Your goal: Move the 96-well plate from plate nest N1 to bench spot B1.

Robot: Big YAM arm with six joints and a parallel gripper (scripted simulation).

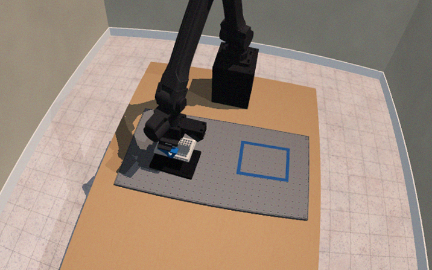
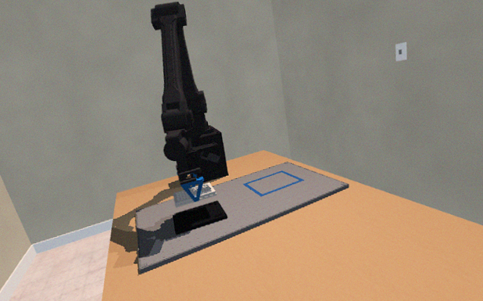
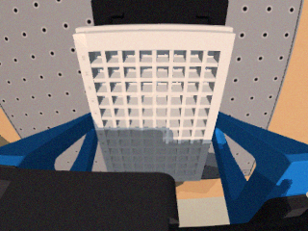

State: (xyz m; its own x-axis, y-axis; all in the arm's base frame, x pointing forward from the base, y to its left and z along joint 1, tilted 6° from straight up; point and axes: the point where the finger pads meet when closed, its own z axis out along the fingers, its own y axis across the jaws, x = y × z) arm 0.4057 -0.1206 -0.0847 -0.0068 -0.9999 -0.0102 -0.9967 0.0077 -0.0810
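Right now my hand is 8 cm above the black plate nest. Also, from my hand: white 96-well plate right at my hand.
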